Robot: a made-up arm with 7 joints. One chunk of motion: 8 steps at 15 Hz.
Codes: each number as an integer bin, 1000 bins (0 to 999) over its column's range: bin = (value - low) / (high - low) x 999, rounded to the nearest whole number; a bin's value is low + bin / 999 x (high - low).
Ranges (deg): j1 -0.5..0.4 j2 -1..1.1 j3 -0.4..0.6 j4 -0.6..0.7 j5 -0.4..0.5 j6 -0.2..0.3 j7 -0.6..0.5
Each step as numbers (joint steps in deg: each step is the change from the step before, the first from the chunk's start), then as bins.
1 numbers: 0.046 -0.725 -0.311 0.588 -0.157 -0.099 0.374
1 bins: 606 131 89 913 270 202 885
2 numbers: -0.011 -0.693 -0.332 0.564 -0.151 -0.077 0.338
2 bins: 543 146 68 894 276 246 852
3 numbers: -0.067 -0.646 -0.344 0.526 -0.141 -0.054 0.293
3 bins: 481 168 56 865 287 292 811
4 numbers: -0.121 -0.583 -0.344 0.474 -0.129 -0.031 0.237
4 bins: 421 198 56 825 301 338 760
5 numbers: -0.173 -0.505 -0.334 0.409 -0.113 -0.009 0.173
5 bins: 363 235 66 775 319 382 702
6 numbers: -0.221 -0.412 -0.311 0.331 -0.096 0.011 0.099
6 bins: 310 280 89 715 337 422 635
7 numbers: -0.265 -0.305 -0.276 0.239 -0.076 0.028 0.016
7 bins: 261 331 124 645 360 456 559
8 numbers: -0.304 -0.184 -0.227 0.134 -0.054 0.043 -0.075
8 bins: 218 388 173 564 384 486 477
